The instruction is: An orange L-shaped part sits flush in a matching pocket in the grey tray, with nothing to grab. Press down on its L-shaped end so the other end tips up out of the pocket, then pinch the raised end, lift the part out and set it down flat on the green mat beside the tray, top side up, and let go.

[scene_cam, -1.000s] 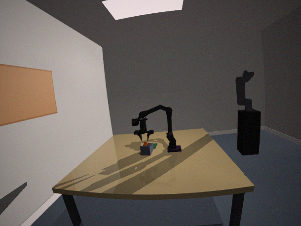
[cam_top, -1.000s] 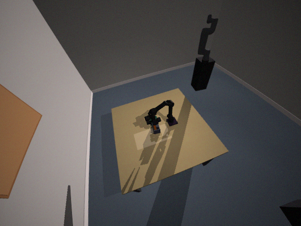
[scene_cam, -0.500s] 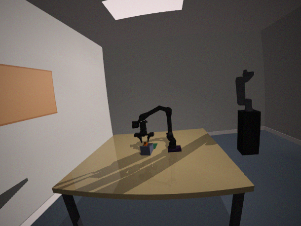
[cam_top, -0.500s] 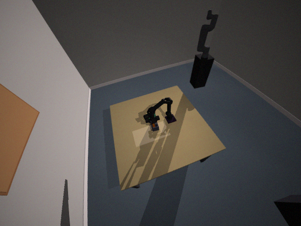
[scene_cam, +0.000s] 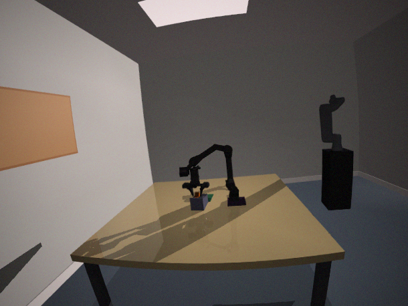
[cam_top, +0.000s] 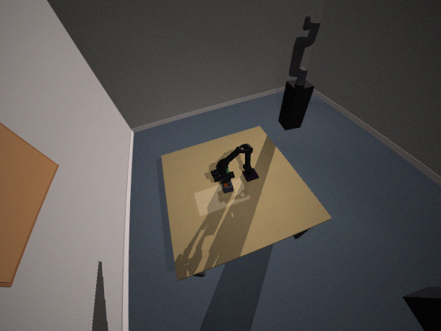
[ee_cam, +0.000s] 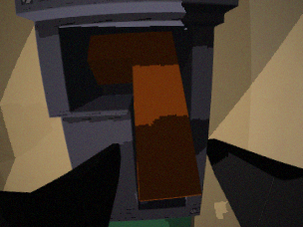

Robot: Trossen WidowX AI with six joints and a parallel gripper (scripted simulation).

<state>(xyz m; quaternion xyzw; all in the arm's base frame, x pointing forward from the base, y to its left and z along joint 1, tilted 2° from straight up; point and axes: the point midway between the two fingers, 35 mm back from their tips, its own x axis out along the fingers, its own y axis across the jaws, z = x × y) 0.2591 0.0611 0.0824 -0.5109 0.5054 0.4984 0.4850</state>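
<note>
The green mat lies 15 cm to the right of my gripper tip, 8 cm below it and 1 cm behind it. The rest, counted from my gripper tip: orange L-shaped part 3 cm to the left, 3 cm below, 2 cm behind.
</note>
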